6 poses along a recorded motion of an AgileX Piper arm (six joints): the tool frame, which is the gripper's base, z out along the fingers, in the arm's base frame.
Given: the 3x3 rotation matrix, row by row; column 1 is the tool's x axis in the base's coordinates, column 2 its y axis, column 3 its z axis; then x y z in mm. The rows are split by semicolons.
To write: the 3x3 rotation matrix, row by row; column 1 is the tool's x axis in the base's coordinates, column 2 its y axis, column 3 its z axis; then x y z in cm. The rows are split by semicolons. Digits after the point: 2 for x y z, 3 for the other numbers.
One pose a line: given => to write
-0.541 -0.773 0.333; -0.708 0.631 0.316; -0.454 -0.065 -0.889; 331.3 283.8 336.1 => -0.541 -0.773 0.333; -0.708 0.631 0.316; -0.454 -0.065 -0.889; 33.13 28.38 33.61
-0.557 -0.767 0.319; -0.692 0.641 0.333; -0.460 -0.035 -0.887; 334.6 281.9 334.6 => -0.557 -0.767 0.319; -0.692 0.641 0.333; -0.460 -0.035 -0.887; 33.46 28.19 33.46
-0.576 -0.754 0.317; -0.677 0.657 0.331; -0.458 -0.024 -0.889; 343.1 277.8 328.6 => -0.576 -0.754 0.317; -0.677 0.657 0.331; -0.458 -0.024 -0.889; 34.31 27.78 32.86
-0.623 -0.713 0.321; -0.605 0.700 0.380; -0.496 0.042 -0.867; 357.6 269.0 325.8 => -0.623 -0.713 0.321; -0.605 0.700 0.380; -0.496 0.042 -0.867; 35.76 26.90 32.58
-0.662 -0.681 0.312; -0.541 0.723 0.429; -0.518 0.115 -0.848; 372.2 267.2 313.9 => -0.662 -0.681 0.312; -0.541 0.723 0.429; -0.518 0.115 -0.848; 37.22 26.72 31.39
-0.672 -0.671 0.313; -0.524 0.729 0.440; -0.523 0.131 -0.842; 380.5 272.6 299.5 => -0.672 -0.671 0.313; -0.524 0.729 0.440; -0.523 0.131 -0.842; 38.05 27.26 29.95
